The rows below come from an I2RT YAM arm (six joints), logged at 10 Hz.
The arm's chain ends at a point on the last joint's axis. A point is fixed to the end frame.
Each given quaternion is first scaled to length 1.
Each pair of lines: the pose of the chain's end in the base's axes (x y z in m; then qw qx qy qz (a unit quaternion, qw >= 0)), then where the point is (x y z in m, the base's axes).
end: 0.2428 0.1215 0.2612 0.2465 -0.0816 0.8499 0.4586
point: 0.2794 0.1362 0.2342
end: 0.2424 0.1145 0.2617 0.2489 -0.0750 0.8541 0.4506
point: 0.2791 0.1282 0.2344
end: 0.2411 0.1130 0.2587 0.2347 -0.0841 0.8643 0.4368
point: 0.2770 0.1263 0.2302
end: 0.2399 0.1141 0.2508 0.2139 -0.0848 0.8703 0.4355
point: 0.2745 0.1277 0.2208
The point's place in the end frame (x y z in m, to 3 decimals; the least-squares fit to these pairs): -0.017 -0.025 0.037
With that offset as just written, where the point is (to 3 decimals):
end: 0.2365 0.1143 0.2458 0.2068 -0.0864 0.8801 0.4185
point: 0.271 0.127 0.215
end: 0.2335 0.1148 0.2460 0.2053 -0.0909 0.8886 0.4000
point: 0.268 0.126 0.215
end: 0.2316 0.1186 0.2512 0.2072 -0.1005 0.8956 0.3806
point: 0.266 0.128 0.220
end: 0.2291 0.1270 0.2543 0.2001 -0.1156 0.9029 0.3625
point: 0.263 0.136 0.222
